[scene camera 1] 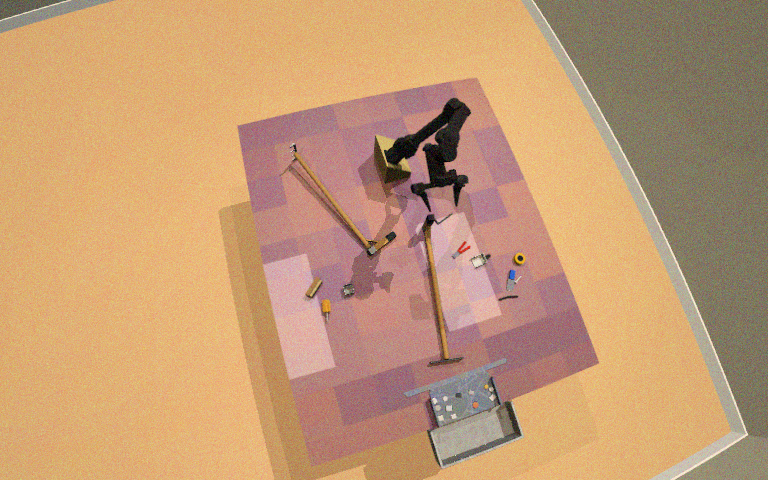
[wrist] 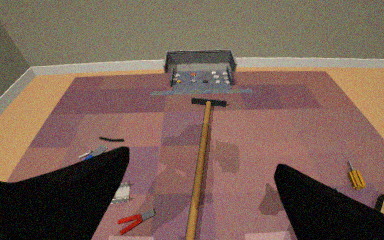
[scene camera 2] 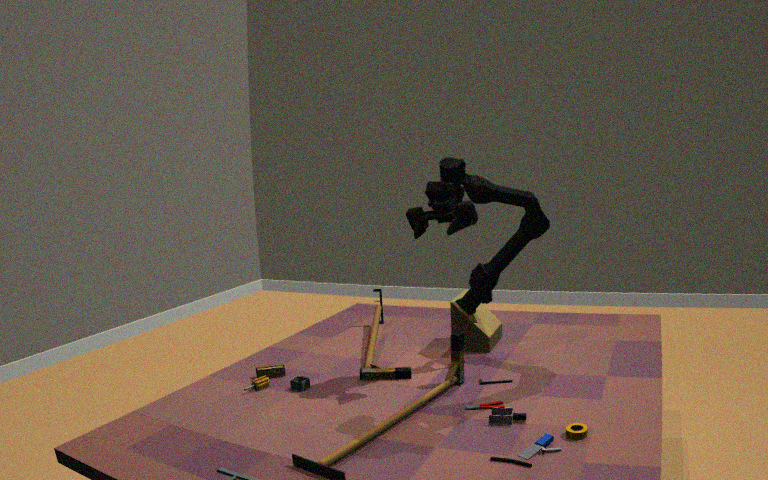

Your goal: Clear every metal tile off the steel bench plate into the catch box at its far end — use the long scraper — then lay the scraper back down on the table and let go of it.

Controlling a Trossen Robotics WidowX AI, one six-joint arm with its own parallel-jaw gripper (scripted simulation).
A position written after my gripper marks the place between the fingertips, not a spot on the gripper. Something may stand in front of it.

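Note:
Long scraper (scene camera 1: 430, 219) in sight. My gripper (scene camera 2: 431, 235) open, empty, visible too in scene camera 1 (scene camera 1: 443, 209) and in the wrist view (wrist: 203, 162).

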